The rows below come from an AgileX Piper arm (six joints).
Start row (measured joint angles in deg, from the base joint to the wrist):
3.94, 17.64, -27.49, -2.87, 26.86, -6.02
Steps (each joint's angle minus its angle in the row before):
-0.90, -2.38, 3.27, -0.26, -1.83, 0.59
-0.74, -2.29, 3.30, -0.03, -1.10, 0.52
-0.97, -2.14, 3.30, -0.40, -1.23, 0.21
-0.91, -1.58, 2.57, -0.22, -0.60, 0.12
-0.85, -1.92, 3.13, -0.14, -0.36, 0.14
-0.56, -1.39, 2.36, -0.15, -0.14, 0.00
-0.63, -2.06, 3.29, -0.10, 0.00, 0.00
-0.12, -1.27, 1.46, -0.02, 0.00, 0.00
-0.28, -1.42, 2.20, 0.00, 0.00, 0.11
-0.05, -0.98, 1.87, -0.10, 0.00, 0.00
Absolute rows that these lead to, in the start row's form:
3.04, 15.26, -24.22, -3.13, 25.03, -5.43
2.30, 12.97, -20.92, -3.16, 23.93, -4.91
1.33, 10.83, -17.62, -3.56, 22.70, -4.70
0.42, 9.25, -15.05, -3.78, 22.10, -4.58
-0.43, 7.33, -11.92, -3.92, 21.74, -4.44
-0.99, 5.94, -9.56, -4.07, 21.60, -4.44
-1.62, 3.88, -6.27, -4.17, 21.60, -4.44
-1.74, 2.61, -4.81, -4.19, 21.60, -4.44
-2.02, 1.19, -2.61, -4.19, 21.60, -4.33
-2.07, 0.21, -0.74, -4.29, 21.60, -4.33

